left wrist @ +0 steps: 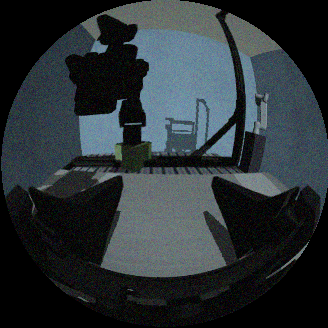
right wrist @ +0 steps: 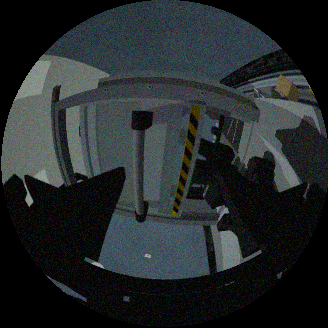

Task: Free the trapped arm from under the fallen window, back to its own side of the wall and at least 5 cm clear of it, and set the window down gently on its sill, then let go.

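Places are measured from the left arm's base along level axes (x ahead, y left, z up), in millimetres.
Where they show: left gripper, fingertip midpoint: (left wrist: 168, 181); right gripper, fingertip midpoint: (right wrist: 173, 174); right arm's base at its link origin: (left wrist: 132, 142).
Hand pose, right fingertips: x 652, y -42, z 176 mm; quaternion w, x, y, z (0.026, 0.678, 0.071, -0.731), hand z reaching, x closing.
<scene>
Each offset is from my right fingertips to the top centre of the thing. "*": to the spot under its first point. Level surfaces: height alone.
The window @[* dx -153, dy -79, dz +141 mm] (right wrist: 112, 155), a pale pane with a grey bar handle (right wrist: 139, 170) and a yellow-black striped edge @[* dx -154, dy -68, dz -36 mm] (right wrist: 186, 160), appears sideways in the right wrist view. The dark left arm (right wrist: 217, 157) shows just beyond the striped edge; whether they touch cannot be told. My left gripper (left wrist: 168, 181) is open and empty, low over the pale table top @[dz -192 mm] (left wrist: 160, 225). My right gripper (right wrist: 173, 174) is open and empty in front of the window and handle; its right finger blends with dark shapes behind. The right arm (left wrist: 110, 75) stands ahead in the left wrist view.
A grey frame (right wrist: 150, 90) surrounds the window. The right arm's base has a green block (left wrist: 133, 156). A dark braced post (left wrist: 241, 90) and a dark box (left wrist: 252, 150) with a pale crank stand right of it. An orange block @[dx -108, dy +189, dz -234 mm] (right wrist: 287, 87) shows at upper right.
</scene>
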